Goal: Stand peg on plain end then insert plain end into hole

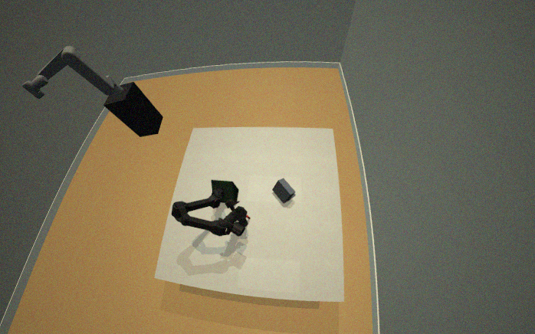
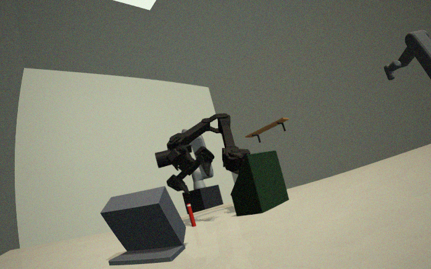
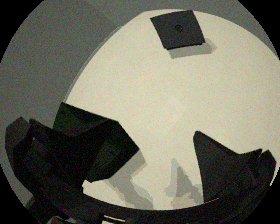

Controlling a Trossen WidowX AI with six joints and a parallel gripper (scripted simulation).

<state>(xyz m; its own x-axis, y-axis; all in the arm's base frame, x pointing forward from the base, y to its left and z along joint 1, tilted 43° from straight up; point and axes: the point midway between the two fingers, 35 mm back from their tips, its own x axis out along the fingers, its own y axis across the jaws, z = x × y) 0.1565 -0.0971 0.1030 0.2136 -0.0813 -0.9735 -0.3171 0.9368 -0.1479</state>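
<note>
Right now my gripper tip is 2 cm short of the red peg, 5 cm to the left of it and 8 cm above it. From my gripper tip the other things lie so: grey sloped panel 27 cm ahead, 11 cm to the left, 6 cm below.
</note>
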